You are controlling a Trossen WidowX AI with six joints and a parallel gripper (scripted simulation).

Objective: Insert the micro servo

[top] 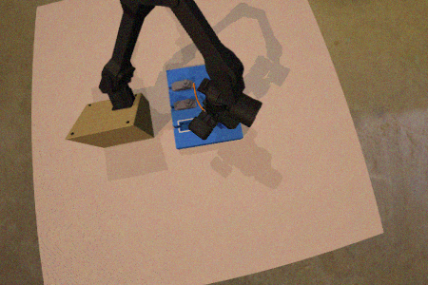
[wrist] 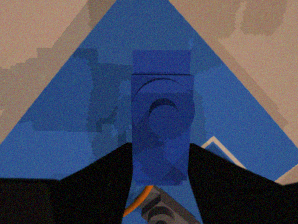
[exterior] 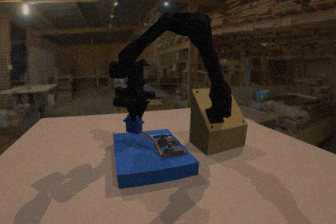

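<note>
My gripper tip is now 1 cm short of the blue deck, 7 cm to the right of it and 10 cm above it.
</note>
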